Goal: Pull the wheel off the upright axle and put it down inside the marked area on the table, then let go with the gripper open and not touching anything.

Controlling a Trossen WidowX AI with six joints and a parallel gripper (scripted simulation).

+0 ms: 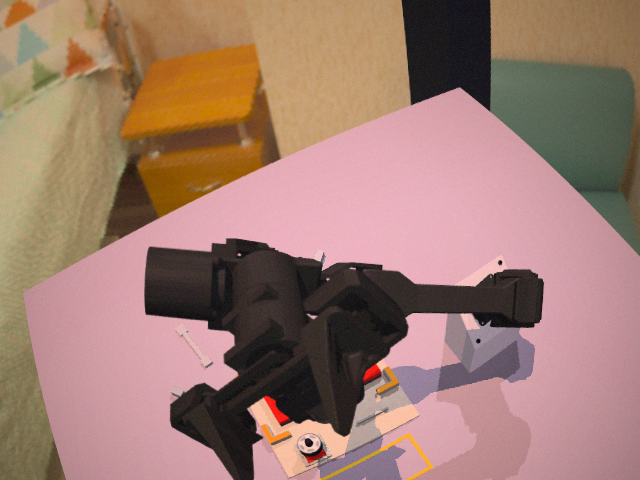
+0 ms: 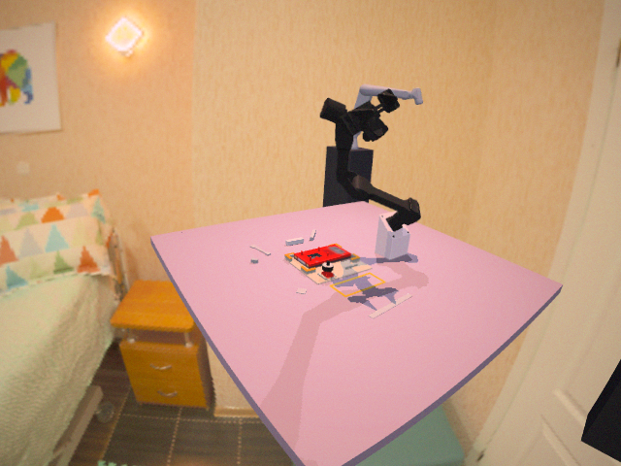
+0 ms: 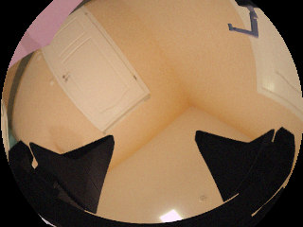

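Right now the wheel is 70 mm behind my gripper tip, 220 mm to the right of it and 560 mm below it.
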